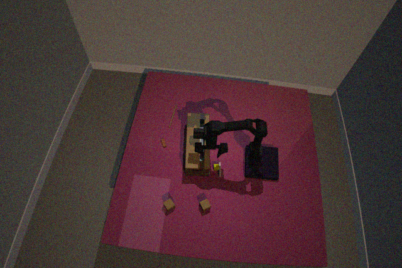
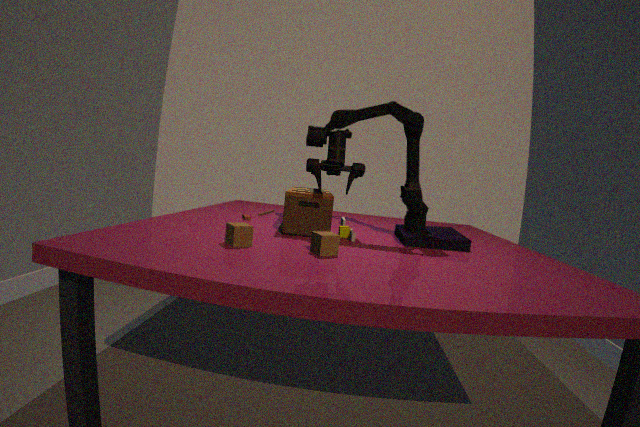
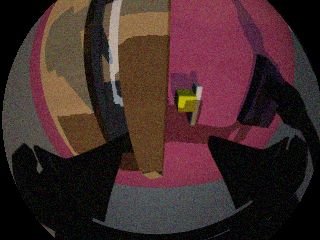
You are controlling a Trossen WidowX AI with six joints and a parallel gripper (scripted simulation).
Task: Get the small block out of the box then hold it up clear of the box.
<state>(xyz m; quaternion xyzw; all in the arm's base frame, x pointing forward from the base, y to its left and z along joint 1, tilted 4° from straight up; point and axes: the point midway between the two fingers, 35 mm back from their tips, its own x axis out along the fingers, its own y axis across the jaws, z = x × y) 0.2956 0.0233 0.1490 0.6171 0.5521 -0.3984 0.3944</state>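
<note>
Right now my gripper tip is 11 cm above the yellow block, 2 cm to the right of it and 2 cm past it. From my gripper tip the other things lie so: thin stick 39 cm to the right, 22 cm ahead, 13 cm below; tan box 13 cm to the right, 7 cm below, 3 cm ahead.
</note>
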